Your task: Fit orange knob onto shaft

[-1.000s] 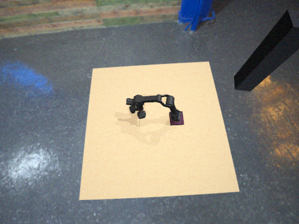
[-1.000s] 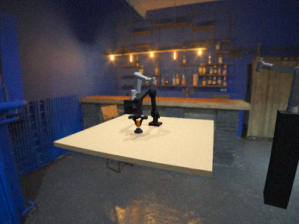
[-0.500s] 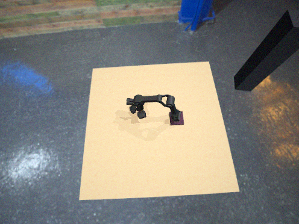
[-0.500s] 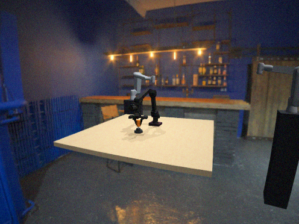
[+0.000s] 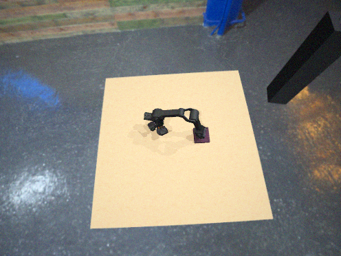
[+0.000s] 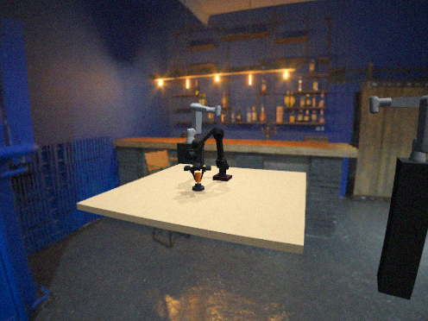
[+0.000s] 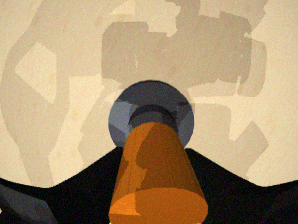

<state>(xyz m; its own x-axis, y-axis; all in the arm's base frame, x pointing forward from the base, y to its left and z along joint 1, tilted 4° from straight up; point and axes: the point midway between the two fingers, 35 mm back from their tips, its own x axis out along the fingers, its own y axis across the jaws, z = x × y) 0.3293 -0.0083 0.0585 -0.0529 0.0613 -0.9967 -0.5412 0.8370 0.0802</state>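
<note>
Now: the orange knob 40 mm above my gripper tip. Round my gripper tip: round dark pedestal: 40 mm below.
</note>
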